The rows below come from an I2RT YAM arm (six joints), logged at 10 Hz.
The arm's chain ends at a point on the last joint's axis. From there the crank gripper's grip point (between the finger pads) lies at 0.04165 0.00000 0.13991 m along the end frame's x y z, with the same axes.
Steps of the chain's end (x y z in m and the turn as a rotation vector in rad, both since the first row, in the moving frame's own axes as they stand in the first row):
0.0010, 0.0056, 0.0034, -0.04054, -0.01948, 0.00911
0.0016, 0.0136, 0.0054, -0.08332, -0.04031, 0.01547
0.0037, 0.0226, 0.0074, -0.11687, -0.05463, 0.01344
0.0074, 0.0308, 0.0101, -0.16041, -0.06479, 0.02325
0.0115, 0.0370, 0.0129, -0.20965, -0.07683, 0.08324
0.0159, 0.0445, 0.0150, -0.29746, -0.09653, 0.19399
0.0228, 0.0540, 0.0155, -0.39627, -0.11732, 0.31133
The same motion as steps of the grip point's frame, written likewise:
-0.0018, 0.0117, 0.0041, -0.04054, -0.01948, 0.00911
-0.0042, 0.0259, 0.0065, -0.08332, -0.04031, 0.01547
-0.0041, 0.0395, 0.0085, -0.11687, -0.05463, 0.01344
-0.0020, 0.0542, 0.0106, -0.16041, -0.06479, 0.02325
-0.0006, 0.0694, 0.0122, -0.20965, -0.07683, 0.08324
-0.0023, 0.0924, 0.0110, -0.29746, -0.09653, 0.19399
-0.0036, 0.1178, 0.0060, -0.39627, -0.11732, 0.31133

